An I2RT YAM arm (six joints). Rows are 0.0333 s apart.
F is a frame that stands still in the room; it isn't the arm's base.
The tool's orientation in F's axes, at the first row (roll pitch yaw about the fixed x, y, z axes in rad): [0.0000, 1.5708, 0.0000]
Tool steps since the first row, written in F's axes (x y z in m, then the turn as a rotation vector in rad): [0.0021, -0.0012, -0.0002, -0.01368, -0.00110, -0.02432]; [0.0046, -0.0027, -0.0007, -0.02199, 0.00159, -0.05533]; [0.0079, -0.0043, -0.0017, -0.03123, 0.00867, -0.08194]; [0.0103, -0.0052, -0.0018, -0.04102, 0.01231, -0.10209]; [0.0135, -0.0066, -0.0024, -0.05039, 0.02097, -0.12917]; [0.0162, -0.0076, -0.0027, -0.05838, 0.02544, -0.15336]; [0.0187, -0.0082, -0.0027, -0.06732, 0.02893, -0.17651]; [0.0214, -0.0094, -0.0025, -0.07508, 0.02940, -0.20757]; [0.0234, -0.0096, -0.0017, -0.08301, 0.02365, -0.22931]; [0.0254, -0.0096, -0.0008, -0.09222, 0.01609, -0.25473]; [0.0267, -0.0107, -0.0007, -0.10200, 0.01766, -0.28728]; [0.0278, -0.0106, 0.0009, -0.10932, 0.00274, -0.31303]
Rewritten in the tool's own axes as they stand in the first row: [0.0002, -0.0012, 0.0021, 0.02432, -0.00110, -0.01368]; [0.0007, -0.0027, 0.0046, 0.05533, 0.00159, -0.02199]; [0.0017, -0.0043, 0.0079, 0.08194, 0.00867, -0.03123]; [0.0018, -0.0052, 0.0103, 0.10209, 0.01231, -0.04102]; [0.0024, -0.0066, 0.0135, 0.12917, 0.02097, -0.05039]; [0.0027, -0.0076, 0.0162, 0.15336, 0.02544, -0.05838]; [0.0027, -0.0082, 0.0187, 0.17651, 0.02893, -0.06732]; [0.0025, -0.0094, 0.0214, 0.20757, 0.02940, -0.07508]; [0.0017, -0.0096, 0.0234, 0.22931, 0.02365, -0.08301]; [0.0008, -0.0096, 0.0254, 0.25473, 0.01609, -0.09222]; [0.0007, -0.0107, 0.0267, 0.28728, 0.01766, -0.10200]; [-0.0009, -0.0106, 0.0278, 0.31303, 0.00274, -0.10932]
